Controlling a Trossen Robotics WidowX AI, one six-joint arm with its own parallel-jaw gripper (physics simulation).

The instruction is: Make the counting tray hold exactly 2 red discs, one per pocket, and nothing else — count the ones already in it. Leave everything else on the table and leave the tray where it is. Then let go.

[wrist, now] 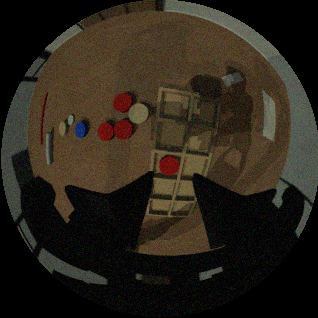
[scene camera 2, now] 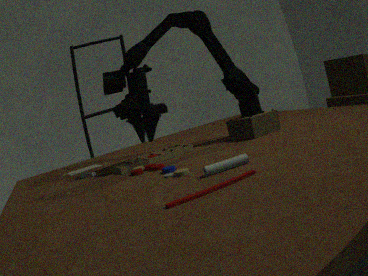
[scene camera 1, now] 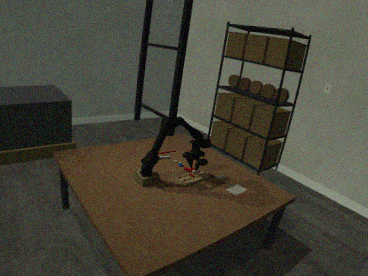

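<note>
The counting tray (scene camera 1: 187, 180) (scene camera 2: 120, 169) (wrist: 158, 107) has two columns of pockets. One red disc (wrist: 169, 165) (scene camera 2: 152, 155) lies in a left-column pocket near its middle in the wrist view; no disc shows in the other visible pockets. Three red discs (wrist: 122, 102) (wrist: 106, 131) (wrist: 123, 129) lie on the table left of the tray, near a cream disc (wrist: 138, 113). My gripper (scene camera 2: 147, 141) (wrist: 172, 175) is open and empty above the tray, its fingertips apart on either side of the tray disc's column in the wrist view. The fingers hide parts of the tray's near end.
A blue disc (wrist: 80, 129) (scene camera 2: 169, 169), a small beige piece (wrist: 62, 128) and a small white piece (wrist: 71, 119) lie farther left. Beyond are a white cylinder (scene camera 2: 226, 164) (wrist: 49, 148) and a red rod (scene camera 2: 210, 189) (wrist: 44, 118). A white block (wrist: 232, 78) and a pale square (wrist: 269, 115) (scene camera 1: 236, 189) lie right.
</note>
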